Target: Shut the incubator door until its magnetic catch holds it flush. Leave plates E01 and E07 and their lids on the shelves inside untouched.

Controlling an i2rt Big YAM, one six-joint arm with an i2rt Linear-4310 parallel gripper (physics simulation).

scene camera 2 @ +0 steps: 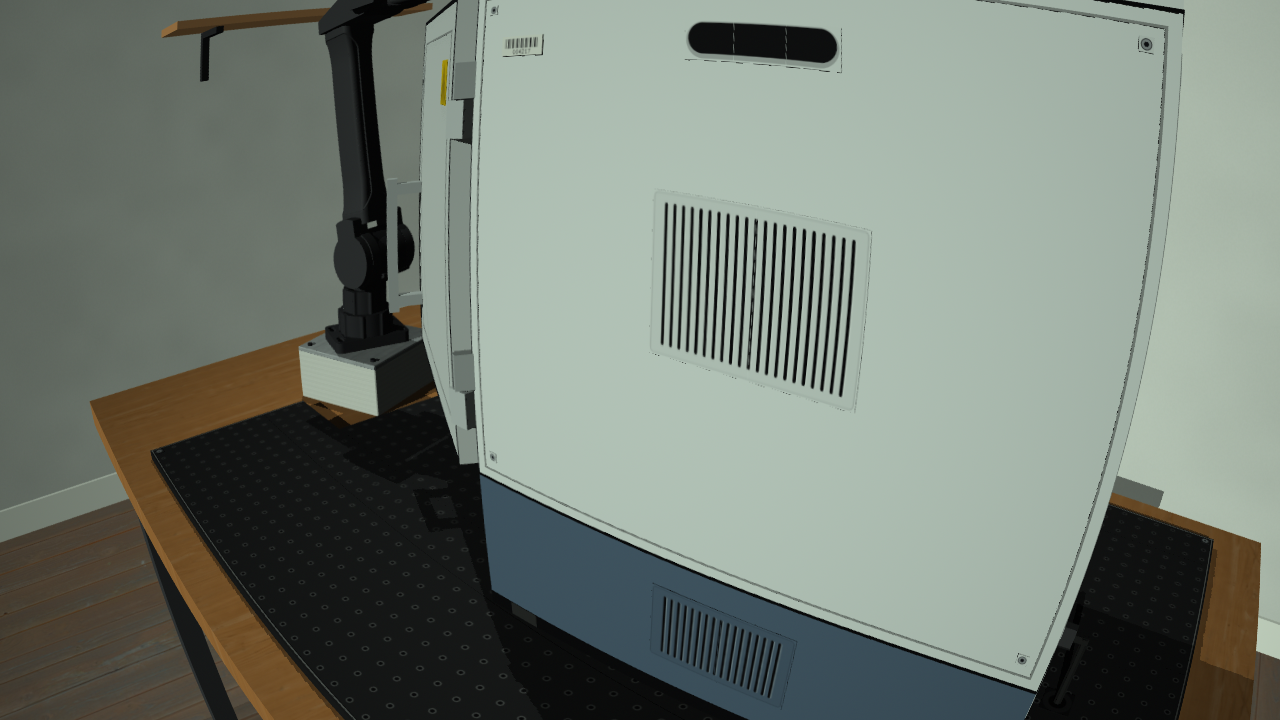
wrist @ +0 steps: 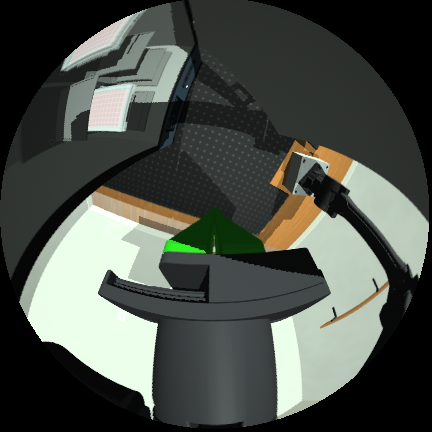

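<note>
The incubator shows its side in the scene view; its door stands open at the left, with a pale bar handle on its outer face. In the wrist view, a broad dark surface at the upper right looks like the door. The open incubator front is at the upper left, with two pink gridded plates, one lower and one higher; their labels and lids cannot be made out. My green-fingered gripper is shut and empty, outside the chamber. It is hidden in the scene view.
The black perforated mat lies under the incubator on the wooden table. The arm's pale base block stands beyond the door in the scene view. A wooden wall shelf is behind the arm.
</note>
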